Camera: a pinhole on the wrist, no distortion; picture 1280 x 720 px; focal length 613.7 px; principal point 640.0 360.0 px. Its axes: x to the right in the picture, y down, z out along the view. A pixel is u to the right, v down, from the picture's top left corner.
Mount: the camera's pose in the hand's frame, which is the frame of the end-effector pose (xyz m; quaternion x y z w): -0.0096 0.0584 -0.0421 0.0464 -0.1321 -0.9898 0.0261
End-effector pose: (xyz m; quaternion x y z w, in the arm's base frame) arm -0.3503 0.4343 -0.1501 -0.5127 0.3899 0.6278 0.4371
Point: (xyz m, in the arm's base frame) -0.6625 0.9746 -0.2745
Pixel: 331 477
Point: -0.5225 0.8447 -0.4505
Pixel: outside the picture
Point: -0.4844 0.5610 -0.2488
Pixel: 83 469
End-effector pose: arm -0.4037 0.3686 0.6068 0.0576 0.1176 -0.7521 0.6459
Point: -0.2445 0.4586 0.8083
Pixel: 952 336
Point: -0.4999 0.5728 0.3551
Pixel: behind the camera
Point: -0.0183 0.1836 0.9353
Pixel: 510 127
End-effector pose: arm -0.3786 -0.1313 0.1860 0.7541 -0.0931 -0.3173 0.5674
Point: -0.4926 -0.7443 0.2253
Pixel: 356 370
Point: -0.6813 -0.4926 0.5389
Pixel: 775 135
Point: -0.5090 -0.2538 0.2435
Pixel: 742 496
